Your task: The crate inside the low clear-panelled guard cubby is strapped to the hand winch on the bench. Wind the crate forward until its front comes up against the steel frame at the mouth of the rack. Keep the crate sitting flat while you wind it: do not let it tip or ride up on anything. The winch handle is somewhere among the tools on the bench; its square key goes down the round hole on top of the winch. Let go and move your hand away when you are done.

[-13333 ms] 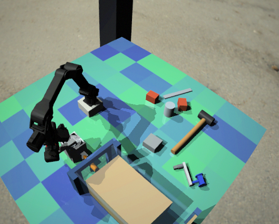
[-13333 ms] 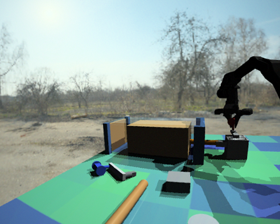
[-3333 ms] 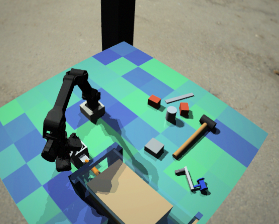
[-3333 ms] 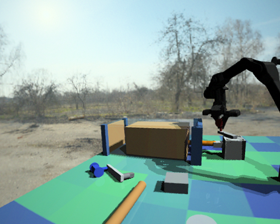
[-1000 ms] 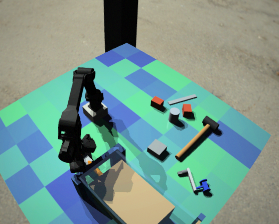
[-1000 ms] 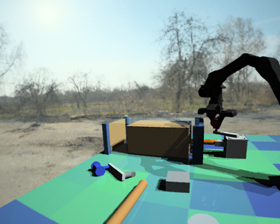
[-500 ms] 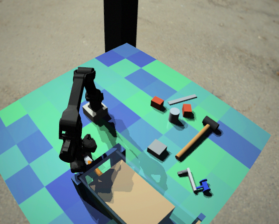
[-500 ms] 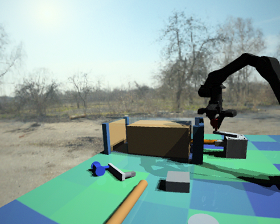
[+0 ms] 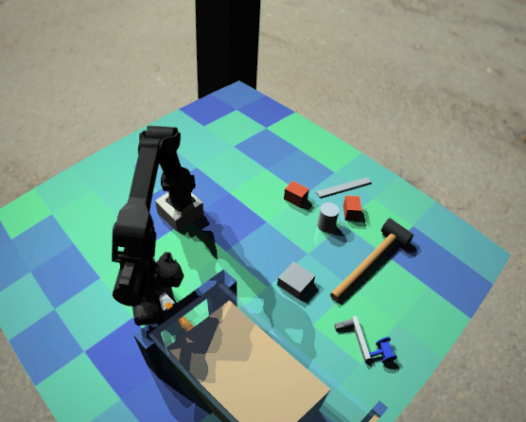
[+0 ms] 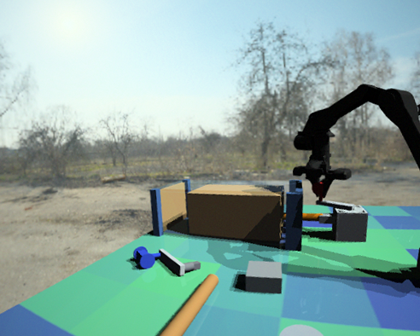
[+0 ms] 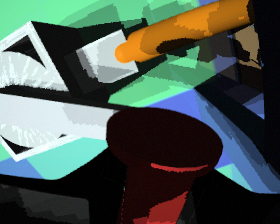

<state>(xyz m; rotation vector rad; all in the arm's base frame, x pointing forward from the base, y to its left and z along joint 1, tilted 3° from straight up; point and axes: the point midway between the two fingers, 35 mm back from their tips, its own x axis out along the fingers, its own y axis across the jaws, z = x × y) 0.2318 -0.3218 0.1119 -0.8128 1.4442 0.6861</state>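
Now: gripper tip 20 mm below the red knob. Also, from my gripper tip: grey winch 100 mm behind, 50 mm to the left, 80 mm below; red-knobbed crank 30 mm behind, 20 mm to the left, 10 mm below; blue frame 80 mm ahead, 40 mm to the left, 10 mm below.
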